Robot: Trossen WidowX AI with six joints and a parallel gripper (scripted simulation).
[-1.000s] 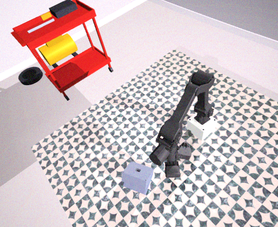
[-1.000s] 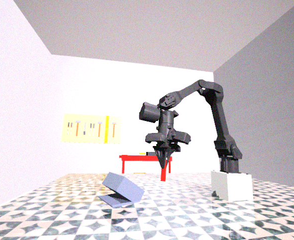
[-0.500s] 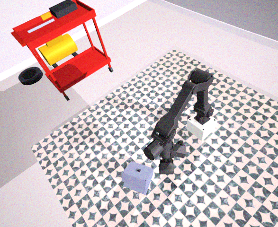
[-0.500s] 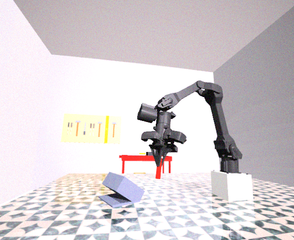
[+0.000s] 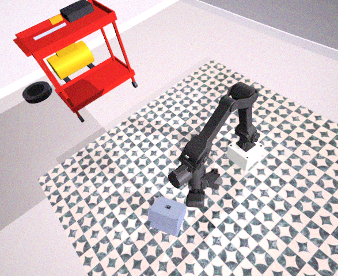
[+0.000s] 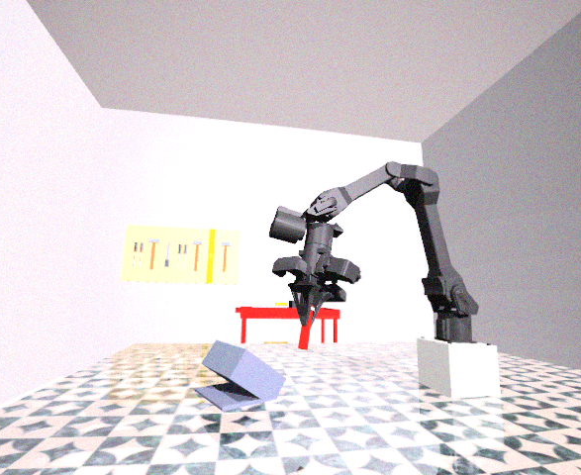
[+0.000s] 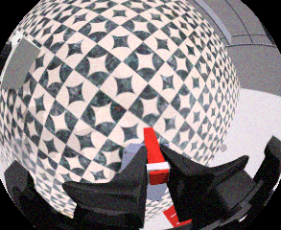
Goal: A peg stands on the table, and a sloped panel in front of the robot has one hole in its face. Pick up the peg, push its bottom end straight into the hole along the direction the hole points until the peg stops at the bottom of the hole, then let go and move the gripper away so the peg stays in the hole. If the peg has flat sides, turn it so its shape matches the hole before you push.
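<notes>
My gripper tip is 120 mm short of the sloped panel, 70 mm to the left of it and 90 mm above it. The rest, counted from my gripper tip: red peg 20 mm above.
</notes>
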